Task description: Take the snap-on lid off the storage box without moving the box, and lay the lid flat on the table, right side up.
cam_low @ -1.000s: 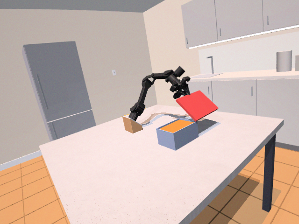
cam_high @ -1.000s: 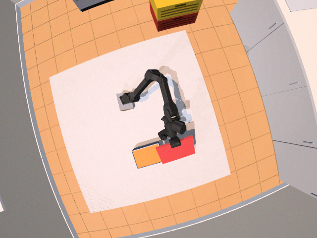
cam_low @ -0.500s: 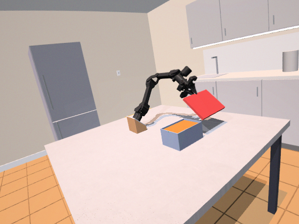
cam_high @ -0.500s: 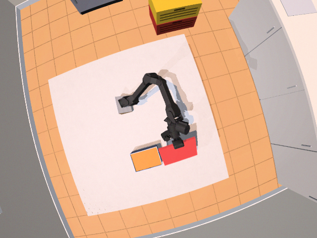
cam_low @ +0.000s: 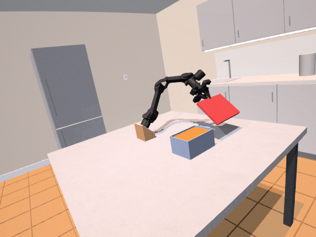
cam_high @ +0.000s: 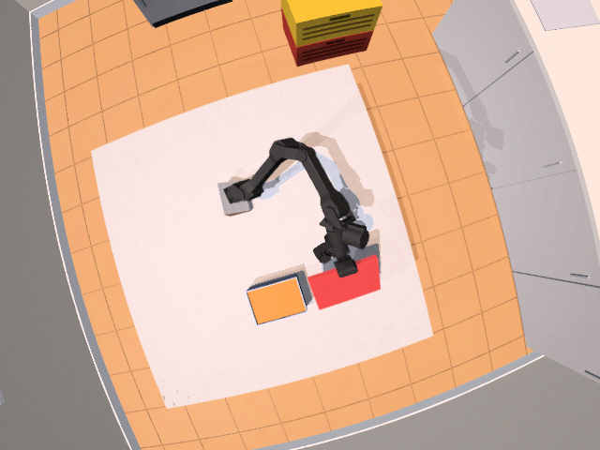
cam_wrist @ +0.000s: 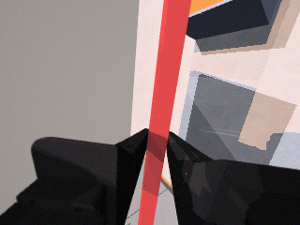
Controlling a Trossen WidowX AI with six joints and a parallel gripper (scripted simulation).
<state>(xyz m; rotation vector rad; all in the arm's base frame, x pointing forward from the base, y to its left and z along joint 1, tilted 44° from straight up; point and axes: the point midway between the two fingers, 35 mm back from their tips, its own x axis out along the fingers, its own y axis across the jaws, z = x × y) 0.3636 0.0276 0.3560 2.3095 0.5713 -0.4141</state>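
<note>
Now: gripper tip 7 cm short of the red lid, 1 cm to the left of it and 5 cm above it. Also, from my gripper tip: blue-grey storage box 3 cm ahead, 28 cm to the right, 18 cm below.
</note>
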